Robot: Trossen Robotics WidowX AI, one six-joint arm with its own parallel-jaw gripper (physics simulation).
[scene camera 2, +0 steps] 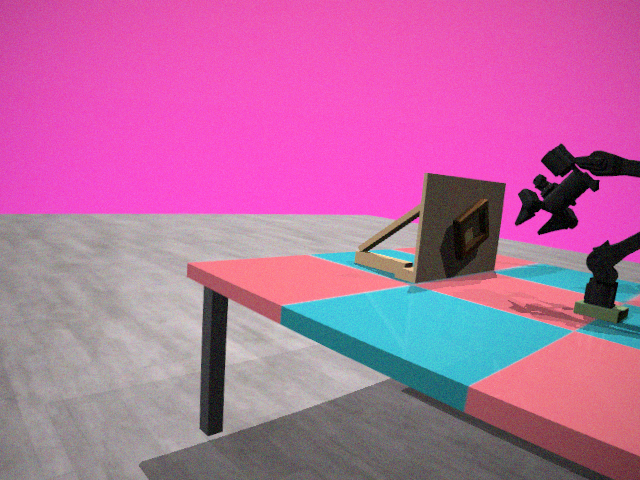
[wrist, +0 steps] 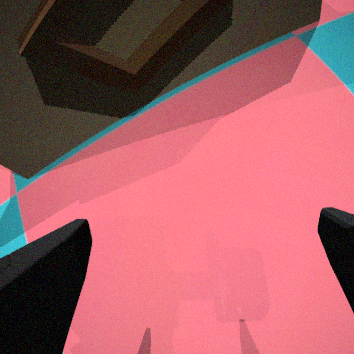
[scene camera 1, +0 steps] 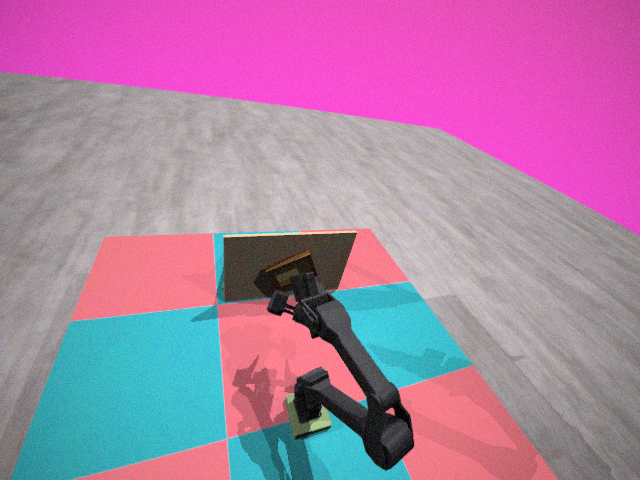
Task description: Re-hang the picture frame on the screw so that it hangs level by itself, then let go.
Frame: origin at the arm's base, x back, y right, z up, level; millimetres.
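Seen in the pictures: gripper, fingertip midpoint: (scene camera 2: 526, 229) (wrist: 208, 226); arm's base, origin of the base link: (scene camera 2: 599, 304) (scene camera 1: 307, 407).
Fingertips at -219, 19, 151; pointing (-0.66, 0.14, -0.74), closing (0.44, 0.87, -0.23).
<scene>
Offsets run from my fingertips to a thing's middle, as dx, dy, dz. Level surfaces: height alone.
The brown picture frame {-187, +46, -27} (scene camera 1: 287, 261) (scene camera 2: 458, 240) (wrist: 159, 41) is on the front of the upright dark board (scene camera 1: 237, 258) (scene camera 2: 439, 201) (wrist: 15, 120). It is tilted, with its right end higher than its left in the scene camera 1 view. The screw does not show, so what bears the frame cannot be told. My gripper (scene camera 2: 528, 228) (wrist: 208, 226) is open and empty, with its fingers wide apart. It is in the air in front of the board, apart from the frame, and points down and toward the board. In the scene camera 1 view the arm's end covers the frame's lower right part.
A slanted wooden brace {-352, -118, -43} (scene camera 2: 389, 228) and a wooden foot {-386, -116, -158} (scene camera 2: 379, 259) stand behind the board. The arm's green base block (scene camera 1: 312, 431) (scene camera 2: 599, 311) sits on the pink and blue checkered table {dz -177} (scene camera 1: 144, 361) (scene camera 2: 403, 330). The table's edge lies beyond the board.
</scene>
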